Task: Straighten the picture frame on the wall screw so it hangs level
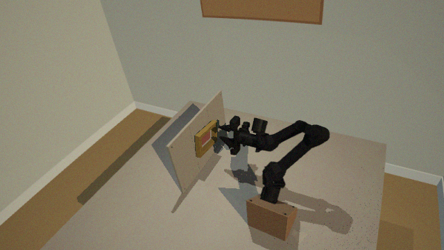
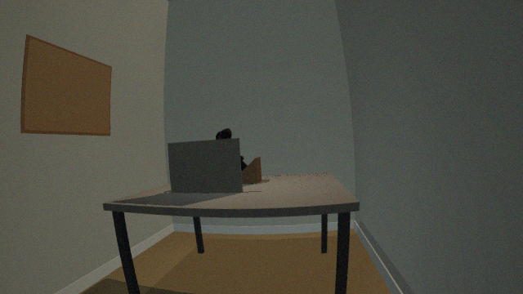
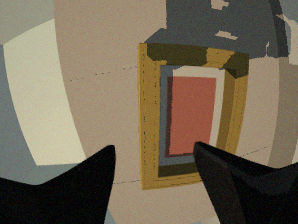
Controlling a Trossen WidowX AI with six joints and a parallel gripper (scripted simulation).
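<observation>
Right now the picture frame is 80 mm ahead of my gripper tip, 10 mm to the left of it and 50 mm below it. From my gripper tip the other things lie so: wall panel 90 mm ahead, 20 mm to the left, 60 mm below.
</observation>
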